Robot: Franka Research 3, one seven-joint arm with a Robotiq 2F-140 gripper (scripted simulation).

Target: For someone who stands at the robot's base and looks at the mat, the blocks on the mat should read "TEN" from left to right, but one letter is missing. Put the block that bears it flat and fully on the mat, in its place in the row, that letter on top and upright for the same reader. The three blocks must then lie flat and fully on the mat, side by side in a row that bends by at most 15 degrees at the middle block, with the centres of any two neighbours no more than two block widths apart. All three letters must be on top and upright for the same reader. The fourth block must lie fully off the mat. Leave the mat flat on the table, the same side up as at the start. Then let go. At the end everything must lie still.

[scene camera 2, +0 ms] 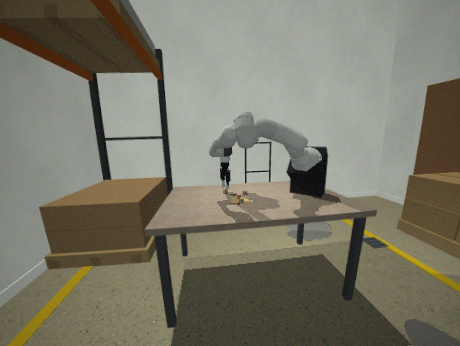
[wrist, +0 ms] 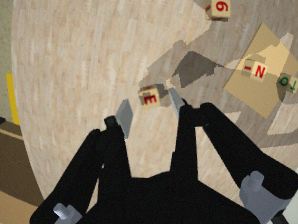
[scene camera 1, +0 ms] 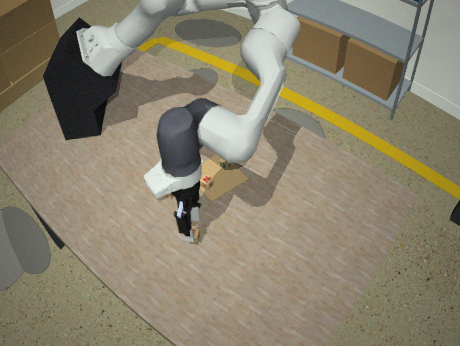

Labels:
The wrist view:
my gripper: 150, 102
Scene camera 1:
my gripper: 192, 230
mat: 225, 180

